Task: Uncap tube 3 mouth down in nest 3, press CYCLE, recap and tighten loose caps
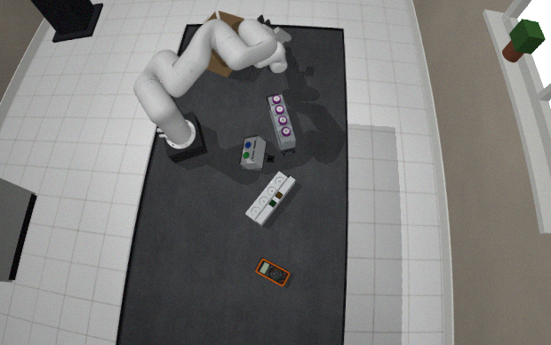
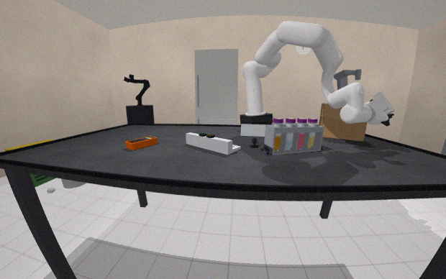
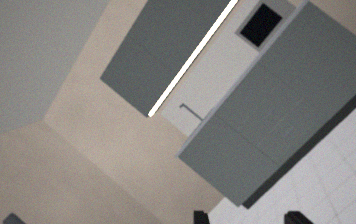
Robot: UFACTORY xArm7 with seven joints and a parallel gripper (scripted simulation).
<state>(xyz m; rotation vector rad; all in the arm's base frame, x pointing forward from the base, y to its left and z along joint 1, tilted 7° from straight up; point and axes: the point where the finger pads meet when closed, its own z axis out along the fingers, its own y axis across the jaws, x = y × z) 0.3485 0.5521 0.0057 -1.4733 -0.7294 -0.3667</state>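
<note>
Now: the purple cap 60 mm ahead of my hand, 510 mm to the right of it and 50 mm below it. Also, from my hand: blue cycle key: 80 mm behind, 590 mm to the right, 100 mm below; then cardboard box: 210 mm behind, 60 mm to the right, 90 mm below; then key housing: 60 mm behind, 620 mm to the right, 110 mm below.
</note>
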